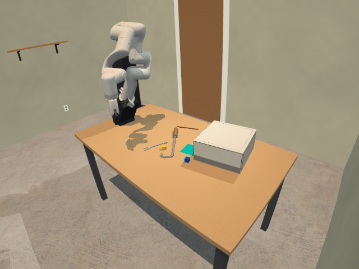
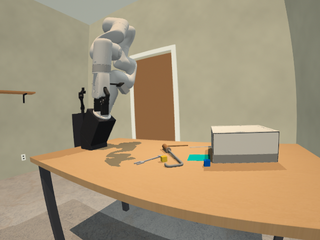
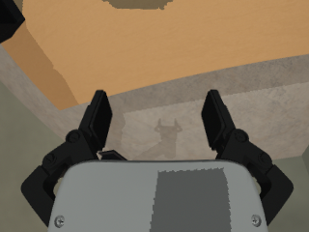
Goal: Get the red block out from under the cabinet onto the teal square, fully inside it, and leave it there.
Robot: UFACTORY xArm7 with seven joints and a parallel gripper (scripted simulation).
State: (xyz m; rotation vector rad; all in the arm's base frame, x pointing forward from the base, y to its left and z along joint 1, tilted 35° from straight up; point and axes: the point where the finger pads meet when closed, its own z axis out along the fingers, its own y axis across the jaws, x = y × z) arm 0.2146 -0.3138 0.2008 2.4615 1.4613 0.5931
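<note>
My hand is 17 cm short of the thin wooden stick, 51 cm to the right of it and 25 cm above it. Round my hand: grey fork-like tool (13 cm ahead, 19 cm to the left, 25 cm below); yellow block (20 cm ahead, 18 cm to the left, 24 cm below); blue block (40 cm ahead, 15 cm to the left, 24 cm below).
</note>
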